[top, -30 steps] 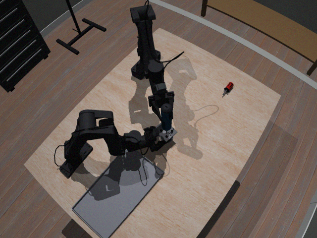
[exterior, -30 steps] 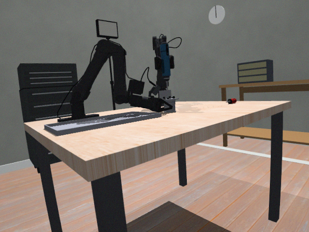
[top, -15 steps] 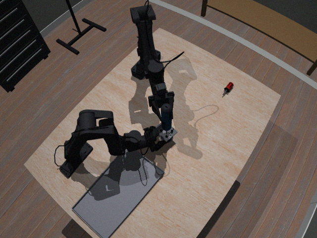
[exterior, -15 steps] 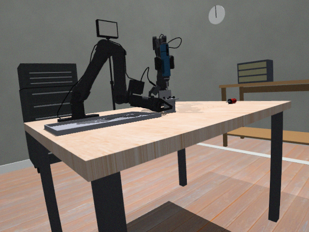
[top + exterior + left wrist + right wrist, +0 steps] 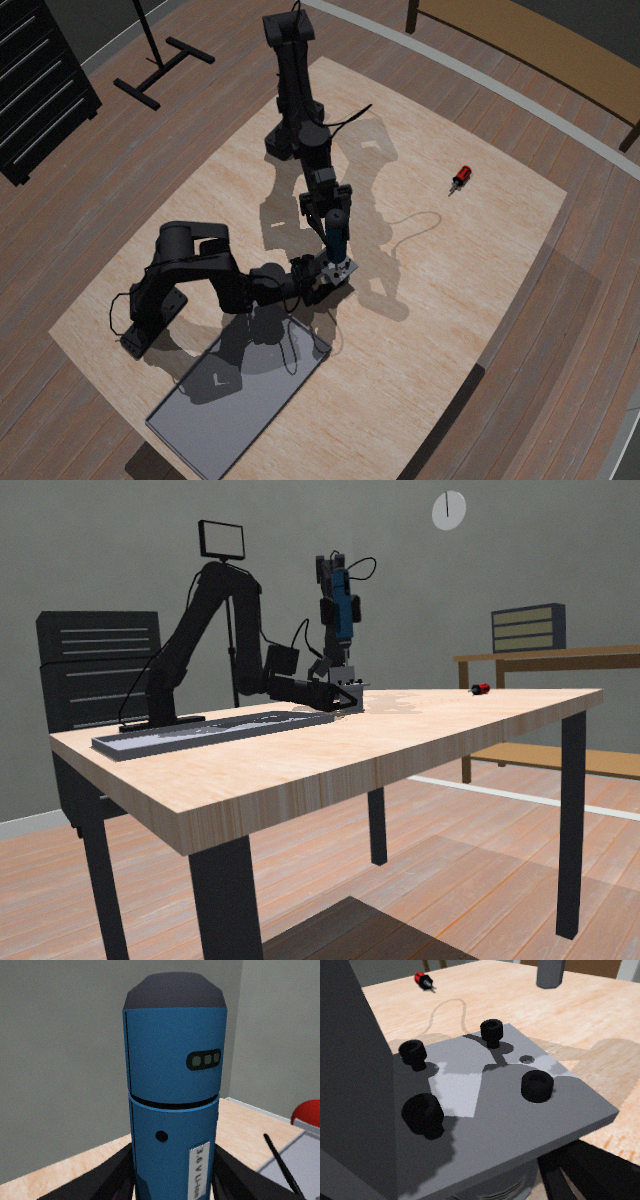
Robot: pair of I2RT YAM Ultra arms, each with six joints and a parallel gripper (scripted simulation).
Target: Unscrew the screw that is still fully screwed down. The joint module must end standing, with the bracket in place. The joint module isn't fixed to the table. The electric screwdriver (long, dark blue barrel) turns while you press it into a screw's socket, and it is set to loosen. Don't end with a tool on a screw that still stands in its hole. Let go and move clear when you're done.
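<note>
The grey bracket is 5 cm above my right hand. The rest, counted from my right hand: shallow grey tray (5 cm behind, 35 cm to the right, 2 cm below); then small red-handled screwdriver (15 cm ahead, 41 cm to the left, 1 cm below).
</note>
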